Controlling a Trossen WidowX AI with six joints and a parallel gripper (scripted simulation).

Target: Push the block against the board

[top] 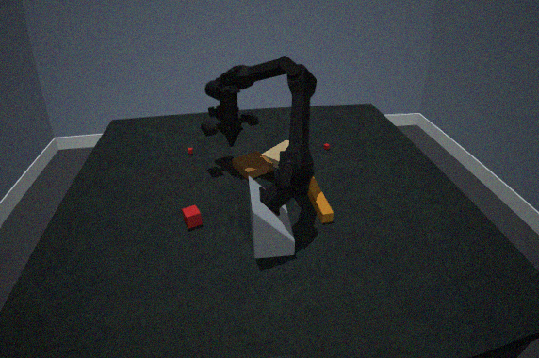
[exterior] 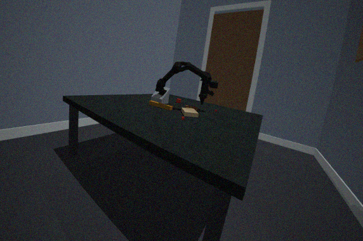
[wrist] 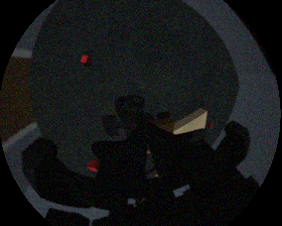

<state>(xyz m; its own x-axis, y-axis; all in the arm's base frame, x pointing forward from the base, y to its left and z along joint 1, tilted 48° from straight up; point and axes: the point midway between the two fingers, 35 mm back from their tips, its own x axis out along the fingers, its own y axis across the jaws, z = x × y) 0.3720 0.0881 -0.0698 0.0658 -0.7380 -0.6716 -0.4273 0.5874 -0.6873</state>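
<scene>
Right now my gripper tip is 70 mm to the left of the brown block, 60 mm past it and 40 mm above it. The rest, counted from my gripper tip: red cube 330 mm behind, 100 mm to the left, 40 mm below; then orange board 250 mm to the right, 240 mm behind, 40 mm below; then tan flat block 190 mm to the right, 40 mm below, 10 mm ahead.
</scene>
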